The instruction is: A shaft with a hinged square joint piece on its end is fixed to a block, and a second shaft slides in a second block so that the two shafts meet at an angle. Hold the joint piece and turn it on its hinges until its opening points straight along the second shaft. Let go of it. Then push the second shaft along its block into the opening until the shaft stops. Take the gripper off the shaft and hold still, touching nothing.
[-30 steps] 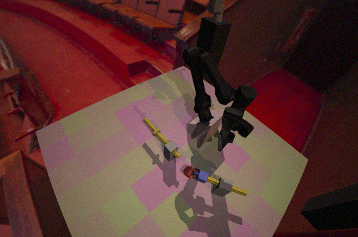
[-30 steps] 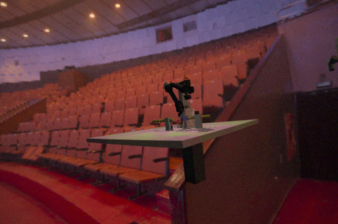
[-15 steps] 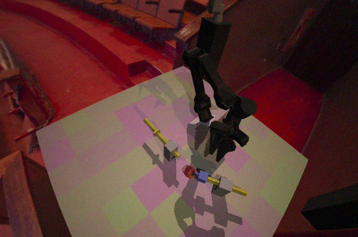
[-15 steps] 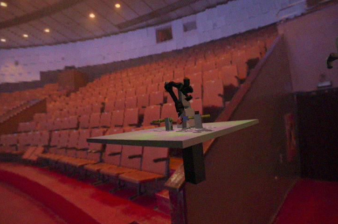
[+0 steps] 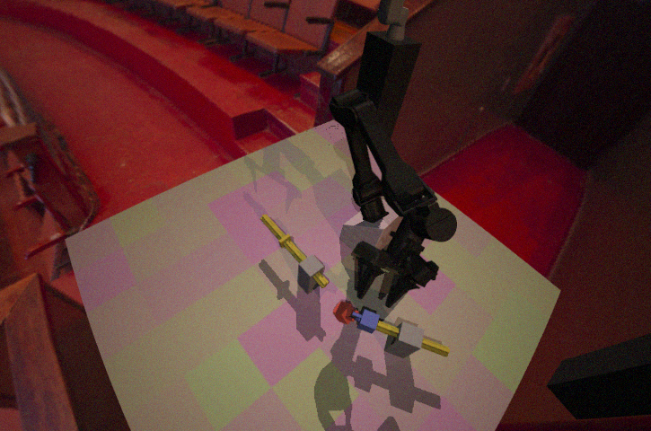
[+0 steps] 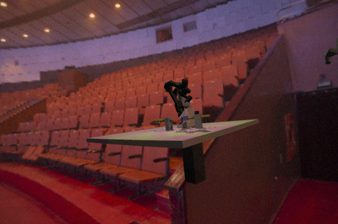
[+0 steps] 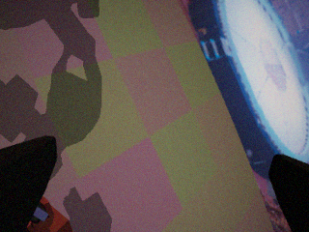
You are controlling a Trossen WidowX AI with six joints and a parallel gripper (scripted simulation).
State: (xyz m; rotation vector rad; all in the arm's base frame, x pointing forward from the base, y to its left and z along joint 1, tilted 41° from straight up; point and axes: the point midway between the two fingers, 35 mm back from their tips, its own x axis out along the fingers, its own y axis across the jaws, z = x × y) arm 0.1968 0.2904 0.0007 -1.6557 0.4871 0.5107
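My gripper tip is now 1 cm past the red square joint piece, 5 cm to the left of it and 20 cm above it.
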